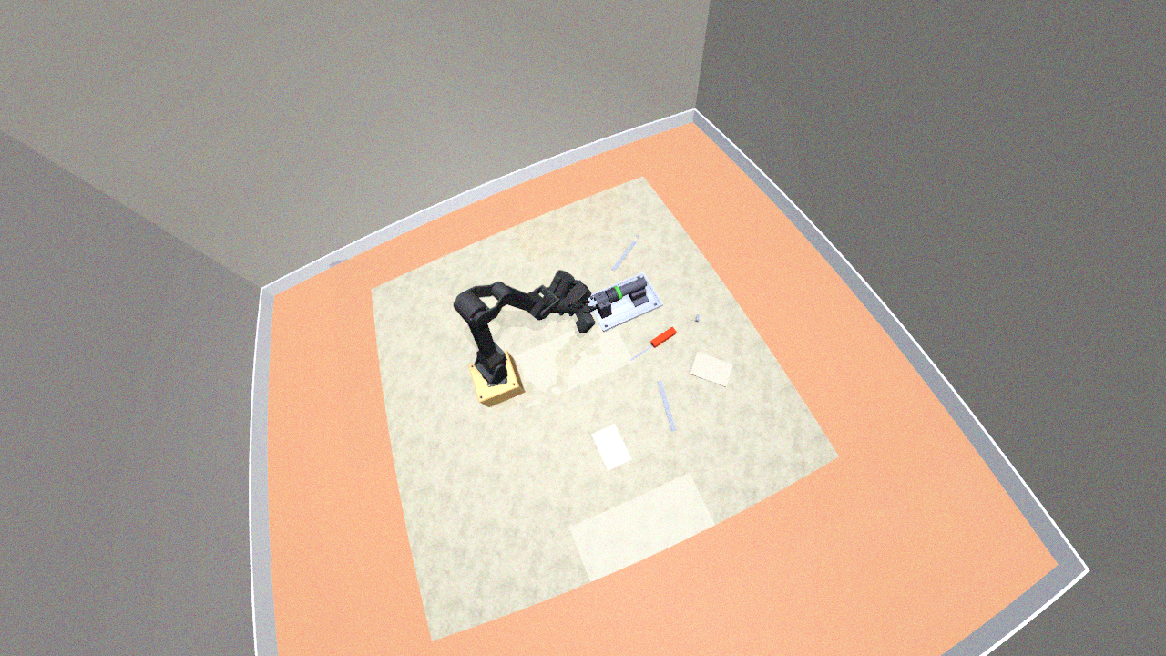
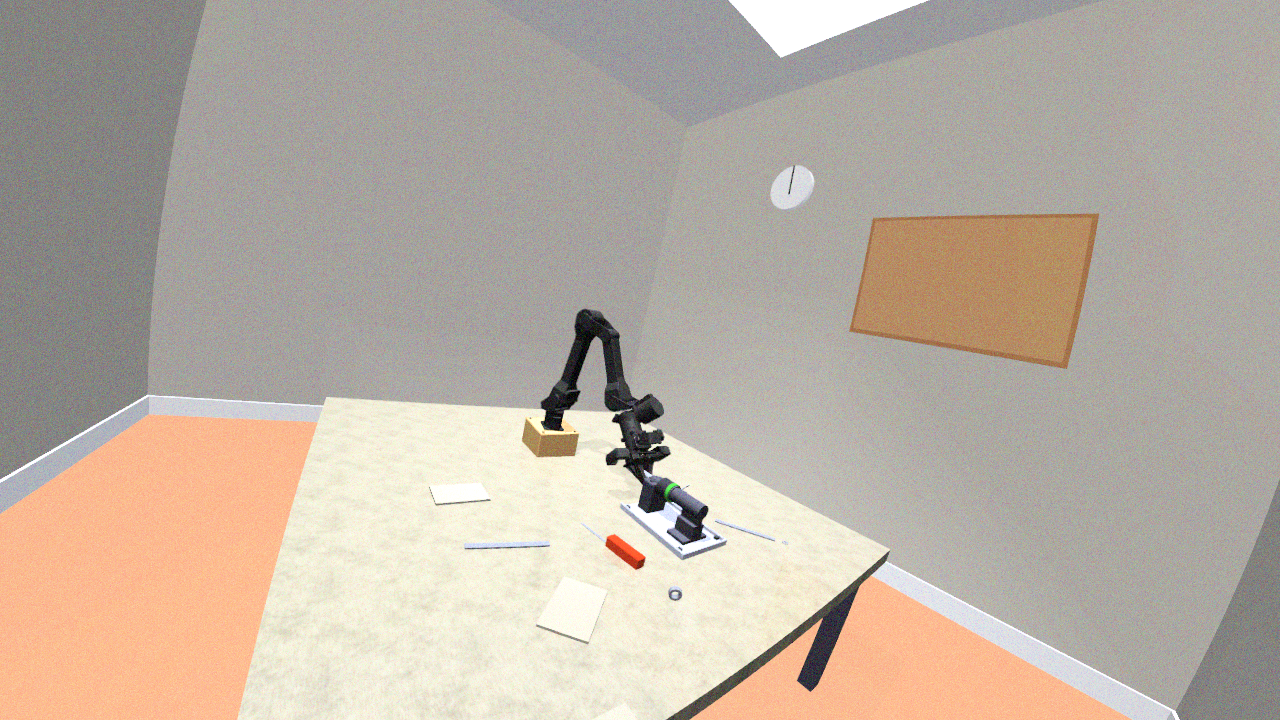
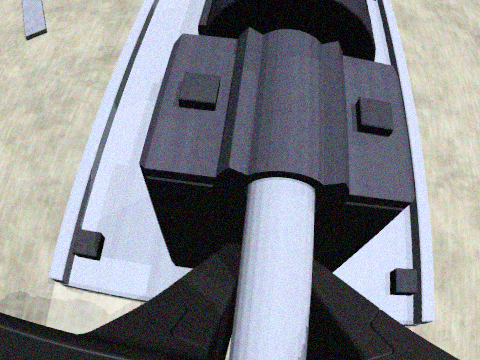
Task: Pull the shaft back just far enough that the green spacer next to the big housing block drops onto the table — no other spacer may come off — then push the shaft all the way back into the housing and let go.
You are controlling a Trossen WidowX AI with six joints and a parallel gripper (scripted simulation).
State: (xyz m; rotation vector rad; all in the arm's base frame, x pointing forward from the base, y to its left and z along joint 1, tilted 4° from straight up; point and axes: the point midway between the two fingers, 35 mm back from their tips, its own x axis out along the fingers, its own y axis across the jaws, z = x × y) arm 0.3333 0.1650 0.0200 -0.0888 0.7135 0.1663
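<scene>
Right now my gripper tip is 60 mm short of the grey shaft, 20 mm below it and 10 mm to the right of it. Also, from my gripper tip: fixture (110 mm ahead, 20 mm to the left, 10 mm below); then green spacer (90 mm ahead, 20 mm to the left, 20 mm above).
</scene>
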